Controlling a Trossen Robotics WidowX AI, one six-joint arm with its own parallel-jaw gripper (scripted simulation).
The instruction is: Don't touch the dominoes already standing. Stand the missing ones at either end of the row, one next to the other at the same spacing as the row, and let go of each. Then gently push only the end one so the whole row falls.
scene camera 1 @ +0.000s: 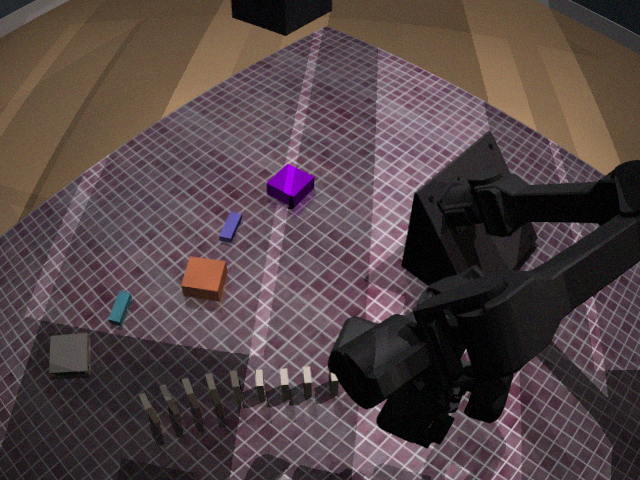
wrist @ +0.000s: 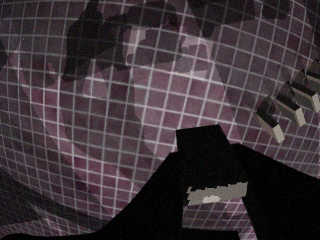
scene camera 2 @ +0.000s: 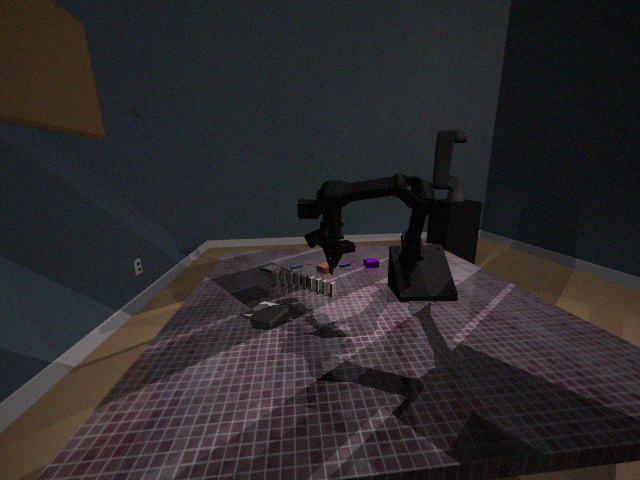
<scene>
my gripper: scene camera 1 409, 402; wrist; scene camera 2
same spot on my gripper: (wrist: 275, 195) = (scene camera 2: 327, 253)
</scene>
